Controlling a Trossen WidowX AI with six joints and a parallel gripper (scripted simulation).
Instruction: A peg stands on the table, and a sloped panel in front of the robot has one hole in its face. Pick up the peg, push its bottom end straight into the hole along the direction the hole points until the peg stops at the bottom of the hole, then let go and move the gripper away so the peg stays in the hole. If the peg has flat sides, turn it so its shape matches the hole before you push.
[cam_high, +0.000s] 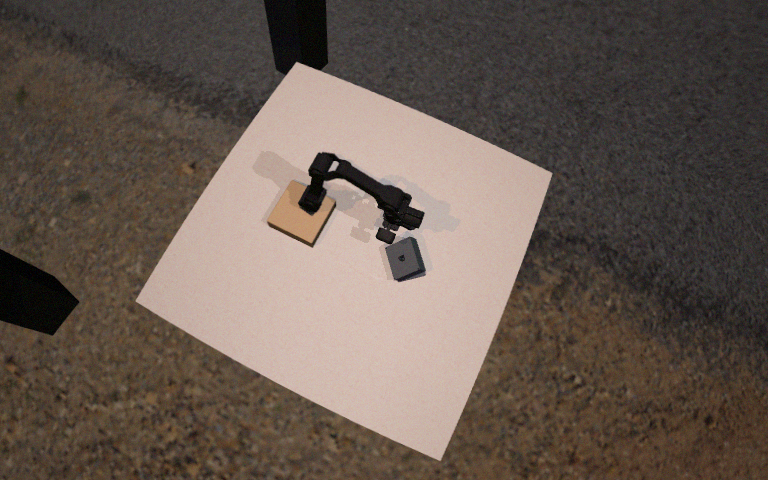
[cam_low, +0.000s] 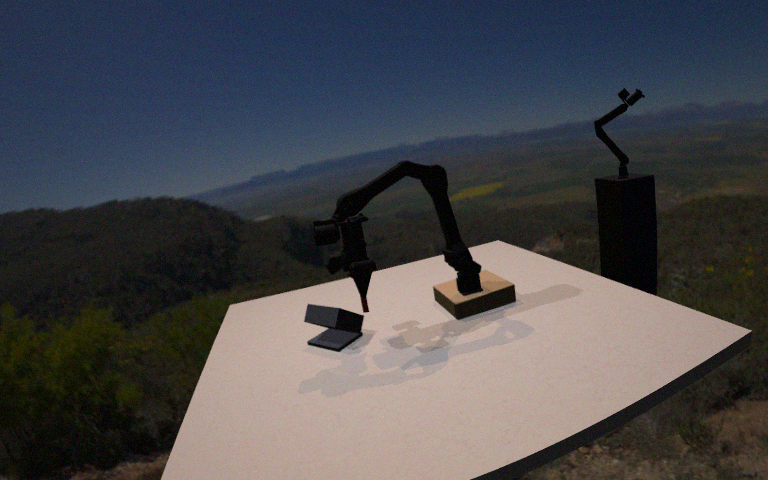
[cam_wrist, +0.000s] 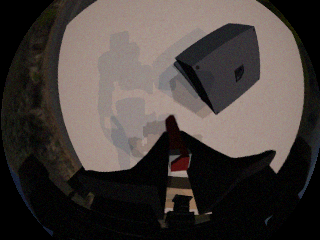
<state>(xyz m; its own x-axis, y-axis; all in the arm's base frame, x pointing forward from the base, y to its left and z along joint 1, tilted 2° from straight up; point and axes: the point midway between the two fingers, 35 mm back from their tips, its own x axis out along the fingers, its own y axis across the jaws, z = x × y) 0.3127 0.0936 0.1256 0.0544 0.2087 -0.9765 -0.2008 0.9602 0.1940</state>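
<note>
My gripper tip is 100 mm short of the sloped panel, 70 mm to the left of it and 70 mm above it. From my gripper tip the other things lie so: red peg: 20 mm above.
</note>
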